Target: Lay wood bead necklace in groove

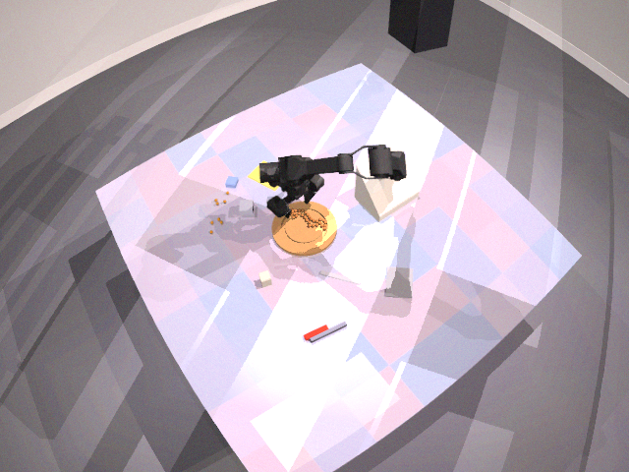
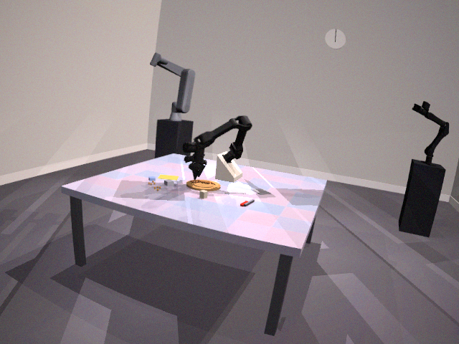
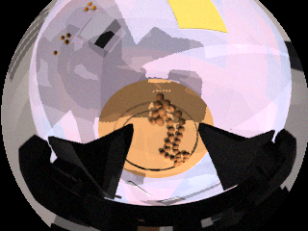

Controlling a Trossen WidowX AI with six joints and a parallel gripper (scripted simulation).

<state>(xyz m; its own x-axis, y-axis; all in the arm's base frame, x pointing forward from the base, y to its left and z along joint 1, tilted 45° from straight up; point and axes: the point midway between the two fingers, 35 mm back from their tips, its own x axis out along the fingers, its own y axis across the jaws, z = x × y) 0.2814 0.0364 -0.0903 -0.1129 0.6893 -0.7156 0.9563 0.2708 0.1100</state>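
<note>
Right now my gripper tip is 50 mm to the right of the round bead board and 30 mm above it. From my gripper tip the other things lie so: cream cube 190 mm ahead, 160 mm to the left, 20 mm below; white block 130 mm ahead, 110 mm to the right, 20 mm below; yellow sheet 210 mm to the right, 40 mm below.
</note>
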